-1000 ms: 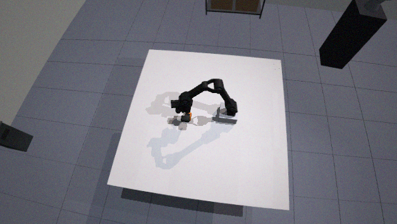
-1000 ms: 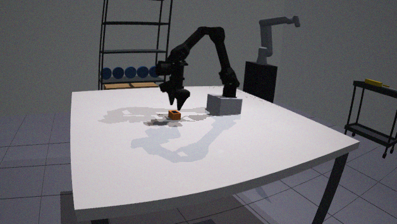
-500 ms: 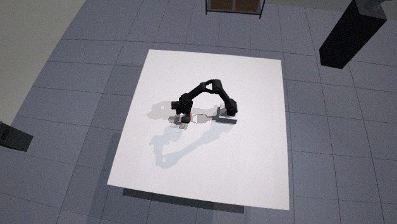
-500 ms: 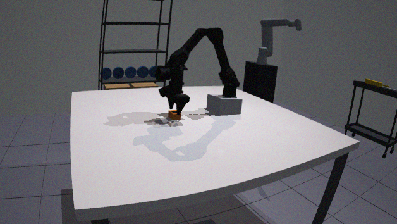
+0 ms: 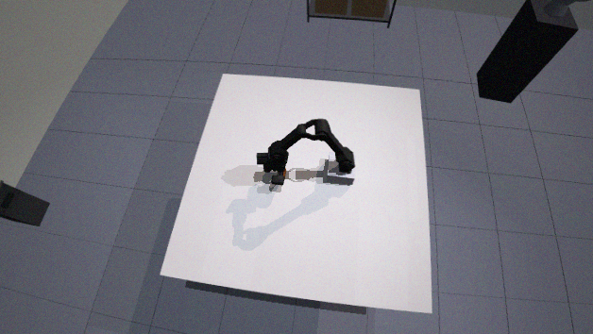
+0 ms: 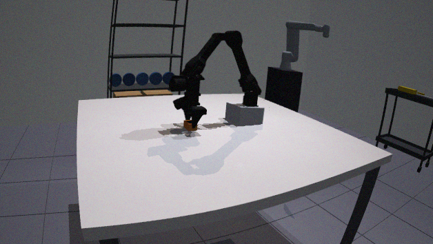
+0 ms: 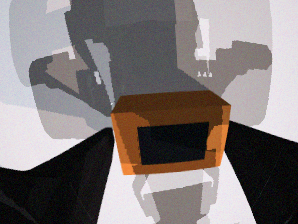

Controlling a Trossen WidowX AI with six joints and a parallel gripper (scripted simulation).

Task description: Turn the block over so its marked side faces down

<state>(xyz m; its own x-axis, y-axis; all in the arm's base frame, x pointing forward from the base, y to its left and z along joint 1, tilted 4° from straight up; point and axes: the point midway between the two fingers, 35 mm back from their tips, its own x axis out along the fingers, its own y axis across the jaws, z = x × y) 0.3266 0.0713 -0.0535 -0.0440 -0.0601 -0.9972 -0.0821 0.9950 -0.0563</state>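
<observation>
The orange block lies 1 cm above my gripper tip.
</observation>
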